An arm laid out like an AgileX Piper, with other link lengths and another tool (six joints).
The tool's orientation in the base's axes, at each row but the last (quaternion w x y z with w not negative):
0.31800 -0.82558 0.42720 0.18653
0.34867 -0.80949 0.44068 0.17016
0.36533 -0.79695 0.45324 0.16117
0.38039 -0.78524 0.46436 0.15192
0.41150 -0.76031 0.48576 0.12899
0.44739 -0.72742 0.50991 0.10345
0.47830 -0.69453 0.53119 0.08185
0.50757 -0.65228 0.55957 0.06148
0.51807 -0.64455 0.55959 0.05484
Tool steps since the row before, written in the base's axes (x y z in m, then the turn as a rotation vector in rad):
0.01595 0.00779 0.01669 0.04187 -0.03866 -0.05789
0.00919 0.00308 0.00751 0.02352 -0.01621 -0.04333
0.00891 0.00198 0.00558 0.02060 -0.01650 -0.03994
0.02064 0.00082 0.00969 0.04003 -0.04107 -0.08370
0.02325 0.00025 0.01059 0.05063 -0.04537 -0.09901
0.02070 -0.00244 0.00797 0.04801 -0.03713 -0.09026
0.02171 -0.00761 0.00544 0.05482 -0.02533 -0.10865
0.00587 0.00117 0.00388 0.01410 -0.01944 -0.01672
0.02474 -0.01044 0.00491 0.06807 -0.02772 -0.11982
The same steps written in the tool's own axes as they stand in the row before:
-0.00523 -0.02262 -0.00740 0.07992 0.00340 0.01417
-0.00112 -0.01190 -0.00276 0.04792 0.00436 0.01945
0.00031 -0.01056 -0.00170 0.04453 0.00543 0.01672
0.00455 -0.02209 -0.00347 0.09566 0.01585 0.02988
0.00504 -0.02499 -0.00173 0.11275 0.01537 0.03842
0.00624 -0.02142 -0.00013 0.10089 0.01212 0.03879
0.01080 -0.02103 -0.00003 0.10742 0.01744 0.06007
-0.00115 -0.00679 0.00187 0.02898 -0.00400 0.00065
0.01284 -0.02393 0.00274 0.12140 0.01518 0.06922

